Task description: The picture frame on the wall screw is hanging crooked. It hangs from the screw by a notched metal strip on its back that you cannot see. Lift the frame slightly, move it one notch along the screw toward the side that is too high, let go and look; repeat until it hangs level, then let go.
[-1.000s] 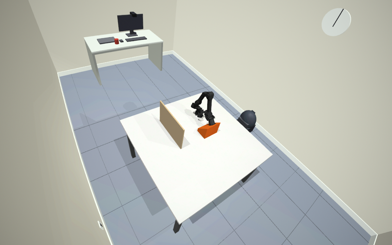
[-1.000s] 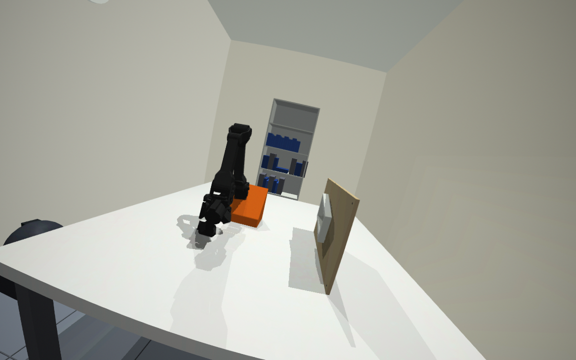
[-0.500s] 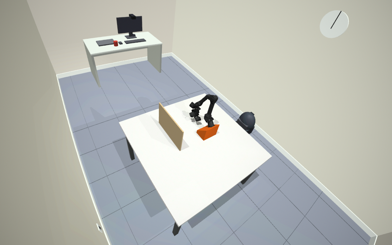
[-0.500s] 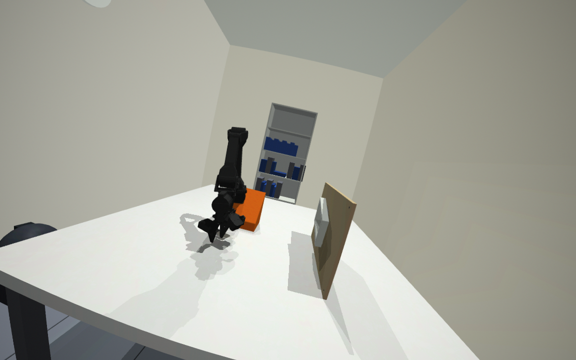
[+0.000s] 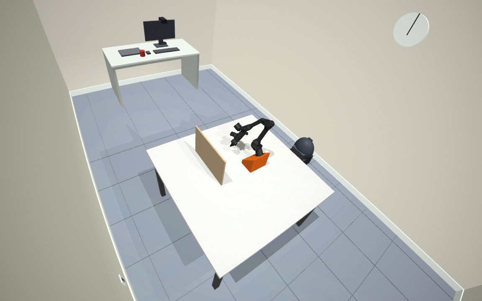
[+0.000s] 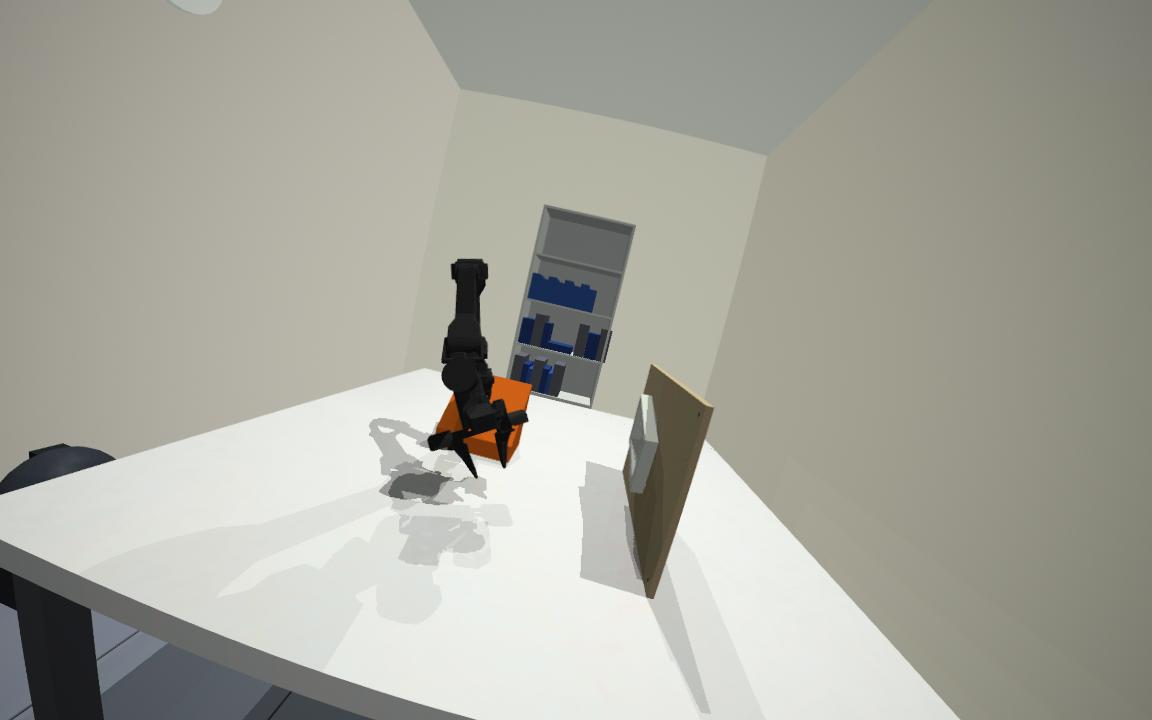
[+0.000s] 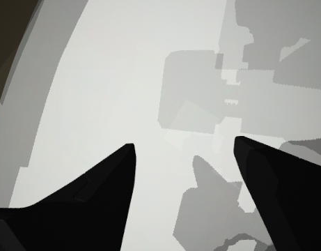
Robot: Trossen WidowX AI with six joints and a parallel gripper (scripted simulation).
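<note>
My gripper tip is 30 cm short of the pale grey picture frame, 6 cm to the right of it and 10 cm below it. From my gripper tip the other things lie so: wall panel 31 cm ahead, 5 cm to the left, 9 cm above.
</note>
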